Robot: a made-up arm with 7 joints.
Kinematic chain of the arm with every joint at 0, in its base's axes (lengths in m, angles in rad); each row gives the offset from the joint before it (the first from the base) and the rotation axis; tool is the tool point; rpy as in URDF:
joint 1: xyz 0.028 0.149 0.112 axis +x
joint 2: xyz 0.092 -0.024 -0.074 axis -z
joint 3: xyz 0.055 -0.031 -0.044 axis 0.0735 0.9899 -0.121
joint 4: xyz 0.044 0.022 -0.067 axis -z
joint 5: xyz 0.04 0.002 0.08 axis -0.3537 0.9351 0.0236
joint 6: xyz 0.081 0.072 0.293 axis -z
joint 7: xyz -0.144 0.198 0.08 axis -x
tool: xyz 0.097 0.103 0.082 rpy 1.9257 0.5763 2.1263
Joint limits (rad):
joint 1: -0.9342..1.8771
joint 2: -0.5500..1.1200
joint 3: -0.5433..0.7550
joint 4: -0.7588..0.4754
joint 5: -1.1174..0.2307
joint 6: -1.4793..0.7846
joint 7: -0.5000..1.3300
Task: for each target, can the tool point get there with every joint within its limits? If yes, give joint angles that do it. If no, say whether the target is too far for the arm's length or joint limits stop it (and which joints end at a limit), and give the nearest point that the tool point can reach.
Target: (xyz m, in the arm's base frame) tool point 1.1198 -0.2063 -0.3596
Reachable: no: too far | nearest point 0.7794 -0.0912 -0.2068 | short by 0.390 m
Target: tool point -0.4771 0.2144 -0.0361
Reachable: no: joint limits stop it (at a limit: joint 1, joint 3, joint 4, joint 5) | nearest point -0.3446 0.1975 -0.0096 | short by 0.136 m
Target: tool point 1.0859 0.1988 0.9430
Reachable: no: too far | nearest point 0.6940 0.2116 0.5818 | short by 0.533 m
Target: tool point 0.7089 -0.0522 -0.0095
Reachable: yes | joints 1.5076 0.8425 0.5576 -0.2464 0.0350 0.4539 -0.0315
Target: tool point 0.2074 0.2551 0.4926
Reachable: yes | joints 0.7769 0.4040 -0.3993 -0.0020 0.0474 -0.3174 0.9672
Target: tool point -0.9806 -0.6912 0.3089
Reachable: no: too far | nearest point -0.2748 -0.1859 0.2362 | short by 0.871 m
